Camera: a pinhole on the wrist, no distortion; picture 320 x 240 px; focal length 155.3 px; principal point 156.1 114.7 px. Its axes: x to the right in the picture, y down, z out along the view. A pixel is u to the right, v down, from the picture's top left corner.
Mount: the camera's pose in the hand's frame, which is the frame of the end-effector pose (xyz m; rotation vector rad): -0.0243 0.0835 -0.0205 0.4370 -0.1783 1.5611
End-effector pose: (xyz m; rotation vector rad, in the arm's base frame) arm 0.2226 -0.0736 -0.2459 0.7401 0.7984 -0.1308
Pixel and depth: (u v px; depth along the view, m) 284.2 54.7 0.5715
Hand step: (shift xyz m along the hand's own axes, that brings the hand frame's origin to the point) 0.2941 0.3135 0.6453
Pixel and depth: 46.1 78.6 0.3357
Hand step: 0.1035 -0.2596 0.1826
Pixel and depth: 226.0 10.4 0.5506
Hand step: 0.4341 0.1218 0.5178
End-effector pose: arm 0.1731 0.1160 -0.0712 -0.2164 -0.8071 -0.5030
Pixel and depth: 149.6 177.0 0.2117
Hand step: -0.0738 -0.0088 0.1823
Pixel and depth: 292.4 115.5 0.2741
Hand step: 0.0228 0.2021 0.3211
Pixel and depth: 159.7 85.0 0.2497
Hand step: 0.0635 -0.0034 0.2018
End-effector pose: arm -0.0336 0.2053 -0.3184 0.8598 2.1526 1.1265
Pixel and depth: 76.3 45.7 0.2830
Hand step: 0.1435 -0.1521 0.1623
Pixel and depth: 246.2 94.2 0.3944
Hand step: 0.0949 0.1483 0.4179
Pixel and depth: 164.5 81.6 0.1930
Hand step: 0.0479 0.0221 0.1529
